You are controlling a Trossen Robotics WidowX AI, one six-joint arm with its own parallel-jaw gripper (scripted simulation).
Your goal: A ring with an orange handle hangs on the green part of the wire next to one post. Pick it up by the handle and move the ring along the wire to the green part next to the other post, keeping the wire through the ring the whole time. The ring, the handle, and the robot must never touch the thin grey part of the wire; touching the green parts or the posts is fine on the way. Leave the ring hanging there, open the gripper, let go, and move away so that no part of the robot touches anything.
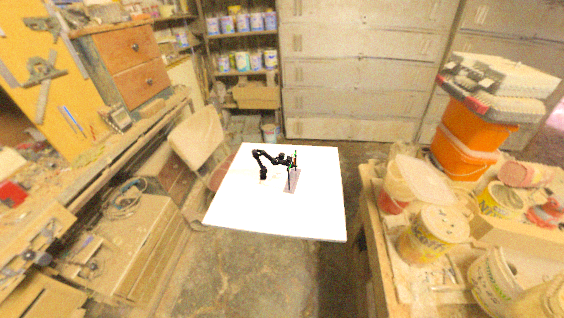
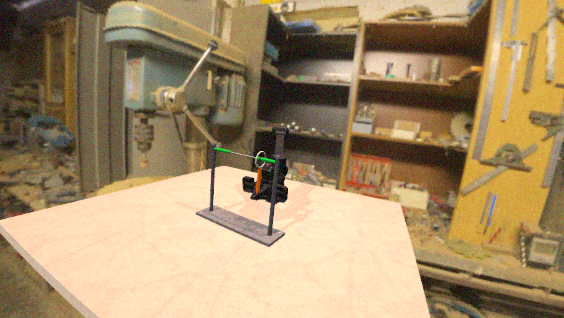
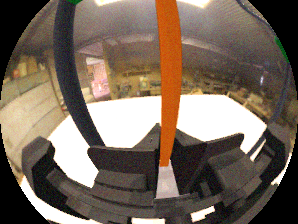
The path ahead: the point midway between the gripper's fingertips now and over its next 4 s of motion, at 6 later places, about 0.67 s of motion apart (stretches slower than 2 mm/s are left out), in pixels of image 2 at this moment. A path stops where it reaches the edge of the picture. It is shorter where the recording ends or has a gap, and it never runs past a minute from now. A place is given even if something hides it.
My gripper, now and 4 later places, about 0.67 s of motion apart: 251, 198; 251, 202; 254, 199; 259, 196; 265, 191
